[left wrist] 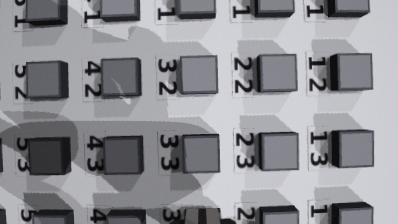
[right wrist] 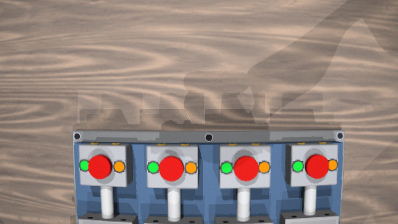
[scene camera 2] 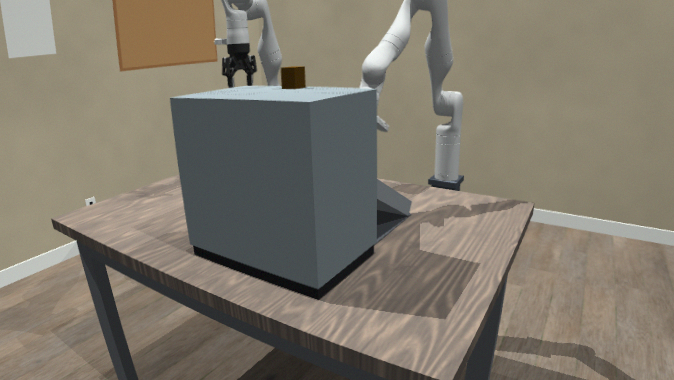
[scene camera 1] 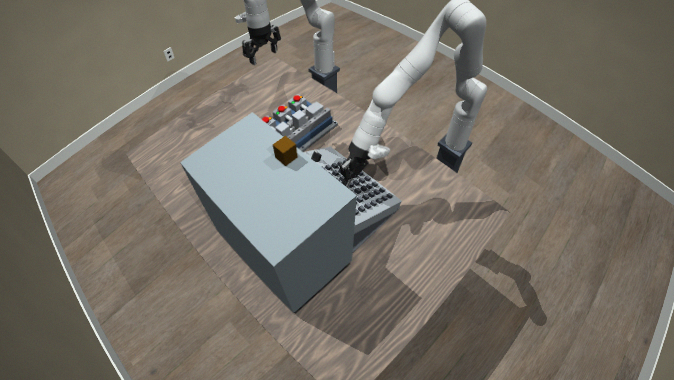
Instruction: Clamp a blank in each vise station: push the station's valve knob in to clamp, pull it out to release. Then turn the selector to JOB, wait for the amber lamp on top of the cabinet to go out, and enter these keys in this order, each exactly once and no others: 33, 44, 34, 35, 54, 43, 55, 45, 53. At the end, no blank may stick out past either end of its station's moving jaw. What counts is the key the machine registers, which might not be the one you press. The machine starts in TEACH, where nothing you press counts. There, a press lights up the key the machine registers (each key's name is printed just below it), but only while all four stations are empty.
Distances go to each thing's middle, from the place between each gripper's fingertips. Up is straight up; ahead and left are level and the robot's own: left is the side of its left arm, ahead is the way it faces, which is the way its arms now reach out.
Now: left hand 5 cm past the key (left wrist: 47,155), 4 cm to the right of it and 5 cm above it. The rest, counted from my left hand: keypad (scene camera 1: 387,208) 5 cm to the right, 7 cm below.
Now: the keypad 100 mm ahead of my right hand, 410 mm to the left of it and 300 mm below it. The rest, counted from my right hand: key (50 mm ahead, 490 mm to the left, 280 mm below).
